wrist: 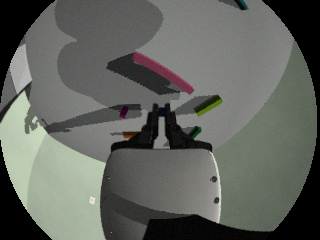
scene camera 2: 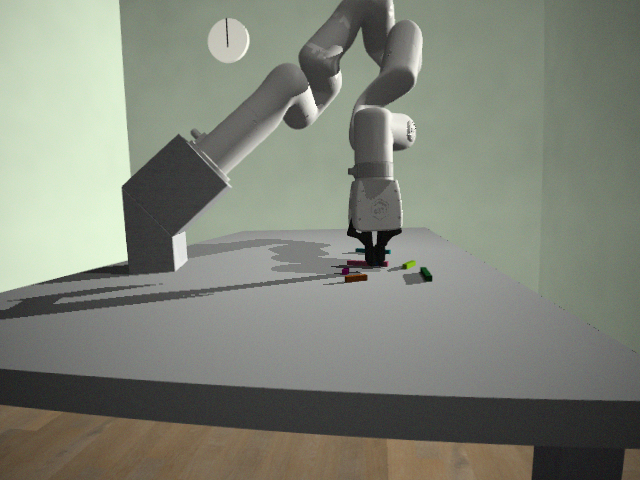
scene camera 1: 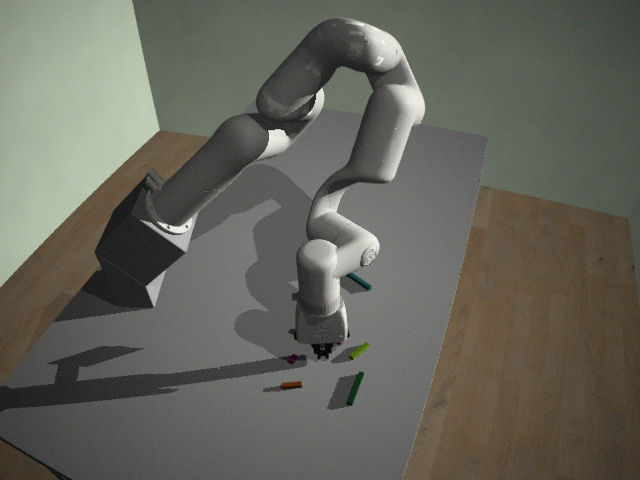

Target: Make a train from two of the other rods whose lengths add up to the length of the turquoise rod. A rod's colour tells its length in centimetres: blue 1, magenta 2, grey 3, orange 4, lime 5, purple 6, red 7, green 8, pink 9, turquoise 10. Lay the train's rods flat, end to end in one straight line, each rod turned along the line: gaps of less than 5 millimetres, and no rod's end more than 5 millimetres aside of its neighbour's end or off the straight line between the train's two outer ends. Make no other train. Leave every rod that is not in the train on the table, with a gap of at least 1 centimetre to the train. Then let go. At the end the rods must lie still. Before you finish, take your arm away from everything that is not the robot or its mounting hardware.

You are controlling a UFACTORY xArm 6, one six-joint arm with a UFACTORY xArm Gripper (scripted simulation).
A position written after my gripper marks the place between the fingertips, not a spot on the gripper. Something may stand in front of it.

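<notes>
My gripper is there in the wrist view (wrist: 161, 110), and I find it again in scene camera 1 (scene camera 1: 322, 353). Scene camera 2 shows me that same gripper (scene camera 2: 375, 265).
</notes>
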